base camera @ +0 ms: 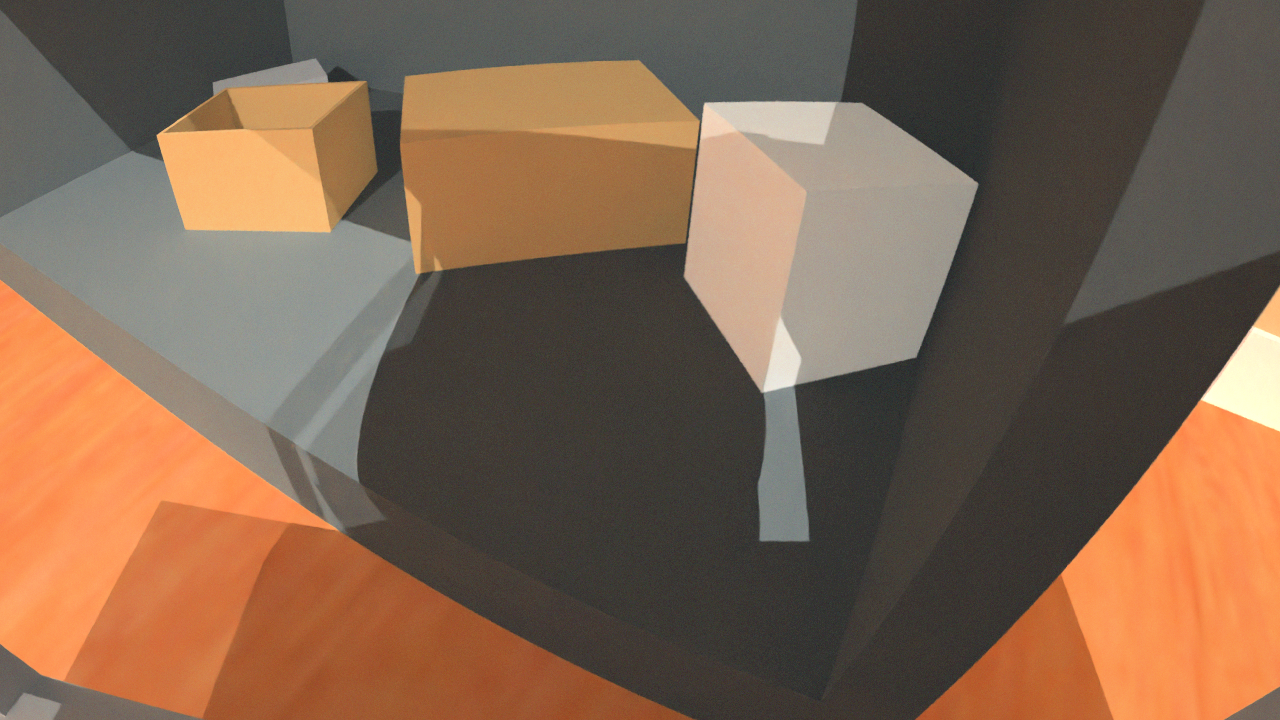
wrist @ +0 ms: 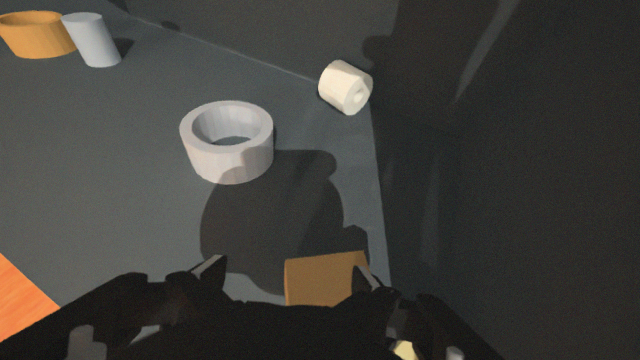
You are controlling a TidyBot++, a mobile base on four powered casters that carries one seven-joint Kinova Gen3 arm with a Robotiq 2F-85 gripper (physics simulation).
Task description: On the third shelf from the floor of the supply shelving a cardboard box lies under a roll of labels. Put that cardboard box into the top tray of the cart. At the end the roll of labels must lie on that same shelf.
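Places are measured from the arm's base along level axes (x ahead, y left, z up), in metres.
Pixels of known places: gripper, fingertip midpoint: (wrist: 289, 275).
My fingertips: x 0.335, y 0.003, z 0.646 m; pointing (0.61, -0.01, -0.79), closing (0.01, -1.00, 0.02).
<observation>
Behind a point stands the place of what it marks.
In the wrist view a small brown cardboard box (wrist: 322, 279) @(z 0.644, x 0.335, y -0.020 m) sits on the grey shelf (wrist: 110, 165) @(z 0.594, x 0.454, y 0.223 m) near its right side wall. No roll shows on the visible part of its top; its near part is hidden by the gripper. A cream roll with a centre hole, apparently the roll of labels (wrist: 345, 87) @(z 0.647, x 0.617, y -0.046 m), lies on its side in the shelf's far right corner, apart from the box. My gripper (wrist: 289, 275) @(z 0.646, x 0.335, y 0.003 m) is open and empty, with the box partly showing between its fingers and the right fingertip overlapping the box's right edge in view. The cart does not show.
A thick white ring (wrist: 227, 142) @(z 0.594, x 0.518, y 0.109 m) stands on the shelf beyond the gripper. An orange bowl (wrist: 37, 37) @(z 0.627, x 0.687, y 0.483 m) and a grey cylinder (wrist: 95, 42) @(z 0.634, x 0.680, y 0.374 m) are far left. The base camera shows another shelf with an open box (base camera: 250, 179) @(z -0.273, x 0.536, y 0.316 m), a large closed box (base camera: 550, 192) @(z -0.269, x 0.512, y 0.065 m) and a white box (base camera: 863, 273) @(z -0.244, x 0.403, y -0.119 m).
</observation>
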